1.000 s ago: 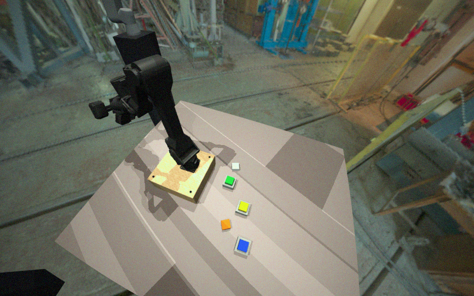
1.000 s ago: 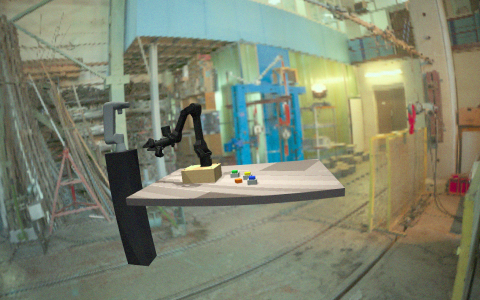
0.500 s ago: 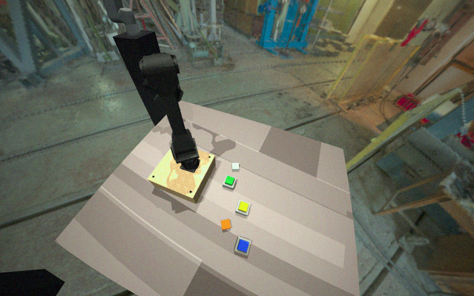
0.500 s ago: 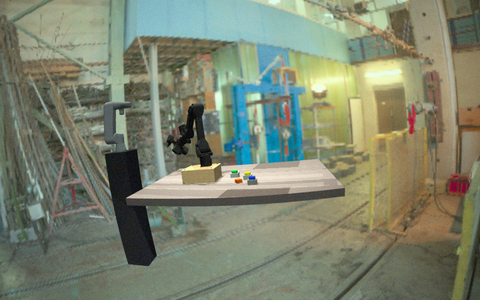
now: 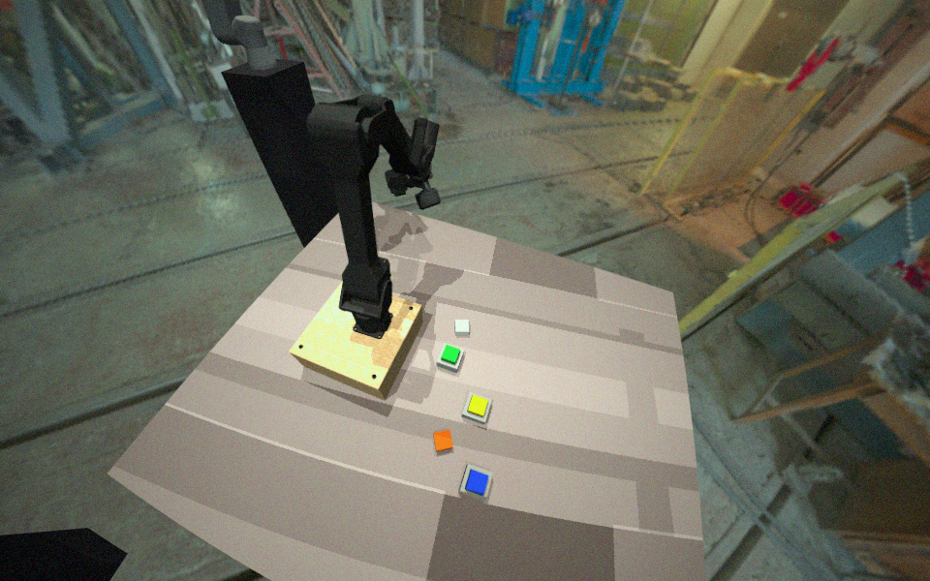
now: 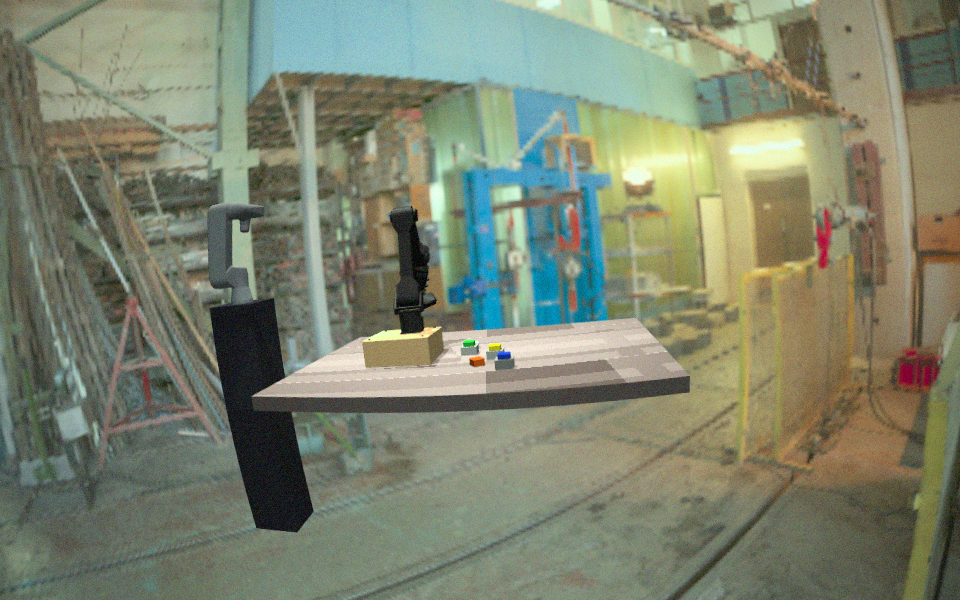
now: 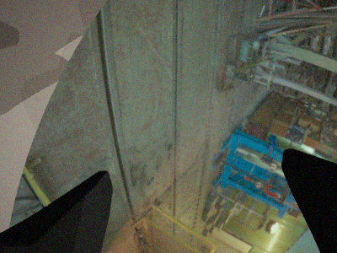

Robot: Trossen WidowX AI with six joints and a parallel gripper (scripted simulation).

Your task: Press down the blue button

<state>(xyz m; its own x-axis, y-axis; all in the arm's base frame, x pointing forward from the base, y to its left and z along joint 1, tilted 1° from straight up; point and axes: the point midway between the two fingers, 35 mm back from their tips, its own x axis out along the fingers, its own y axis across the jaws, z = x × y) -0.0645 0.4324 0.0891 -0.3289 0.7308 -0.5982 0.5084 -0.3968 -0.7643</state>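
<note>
The blue button lies 670 mm to the right of my gripper tip, 360 mm ahead of it and 110 mm below it. Also, from my gripper tip: yellow button 540 mm to the right, 330 mm ahead, 110 mm below; green button 460 mm to the right, 250 mm ahead, 110 mm below; orange block 620 mm to the right, 290 mm ahead, 130 mm below.
</note>
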